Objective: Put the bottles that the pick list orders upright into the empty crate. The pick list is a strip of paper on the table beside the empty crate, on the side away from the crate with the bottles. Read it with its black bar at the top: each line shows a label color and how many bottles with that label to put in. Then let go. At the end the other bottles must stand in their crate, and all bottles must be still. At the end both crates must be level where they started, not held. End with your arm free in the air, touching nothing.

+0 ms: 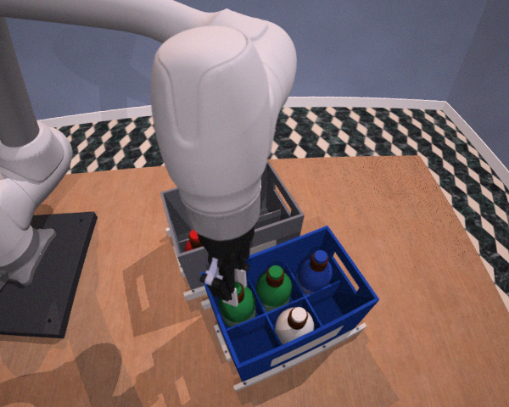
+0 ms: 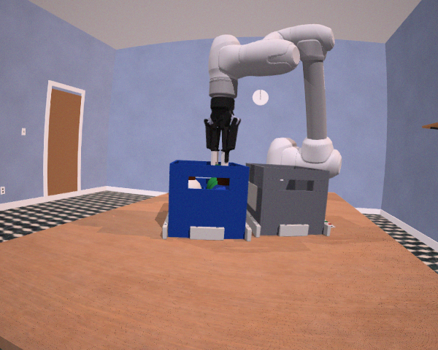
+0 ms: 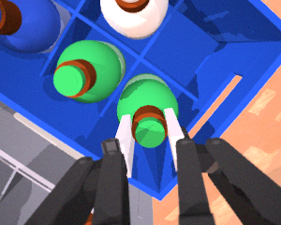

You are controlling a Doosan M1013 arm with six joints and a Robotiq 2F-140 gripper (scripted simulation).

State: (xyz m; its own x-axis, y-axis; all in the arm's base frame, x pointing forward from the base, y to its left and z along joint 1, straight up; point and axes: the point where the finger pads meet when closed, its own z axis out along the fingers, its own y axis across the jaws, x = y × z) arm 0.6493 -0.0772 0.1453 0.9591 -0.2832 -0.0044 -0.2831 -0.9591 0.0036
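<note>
Right now the green bottle is 90 mm below my hand, 70 mm ahead of it and 40 mm to the left of it. Also, from my hand: white bottle (120 mm ahead, 90 mm below, 40 mm to the right); blue crate (100 mm ahead, 90 mm below); red bottle (110 mm to the left, 100 mm behind, 90 mm below).
</note>
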